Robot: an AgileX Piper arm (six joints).
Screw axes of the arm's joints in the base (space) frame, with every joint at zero. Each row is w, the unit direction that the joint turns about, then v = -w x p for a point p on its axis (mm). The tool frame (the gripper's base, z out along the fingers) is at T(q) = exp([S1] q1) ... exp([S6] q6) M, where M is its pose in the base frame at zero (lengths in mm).
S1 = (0, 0, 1, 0, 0, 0)
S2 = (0, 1, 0, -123, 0, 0)
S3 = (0, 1, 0, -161.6, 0, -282.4)
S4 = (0.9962, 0, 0.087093, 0, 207.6, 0)
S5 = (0, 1, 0, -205.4, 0, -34.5)
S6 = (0.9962, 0, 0.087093, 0, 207.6, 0)
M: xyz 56.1 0 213.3 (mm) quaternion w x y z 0.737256 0 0.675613 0
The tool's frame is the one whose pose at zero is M.
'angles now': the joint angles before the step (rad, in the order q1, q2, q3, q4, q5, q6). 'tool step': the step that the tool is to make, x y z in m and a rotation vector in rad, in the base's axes. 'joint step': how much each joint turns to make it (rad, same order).
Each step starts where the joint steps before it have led.
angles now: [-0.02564 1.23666 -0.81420 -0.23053 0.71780 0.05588]
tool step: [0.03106 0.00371 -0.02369 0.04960 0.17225 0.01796]
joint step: [0.00058 0.18202 -0.09065 0.08616 0.07457 -0.06950]
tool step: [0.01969 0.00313 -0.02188 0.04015 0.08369 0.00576]
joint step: [0.00071 0.11906 -0.04319 0.05377 0.00621 -0.03143]
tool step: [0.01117 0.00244 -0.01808 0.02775 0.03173 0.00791]
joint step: [0.00059 0.07356 -0.01060 0.03739 -0.03194 -0.02522]
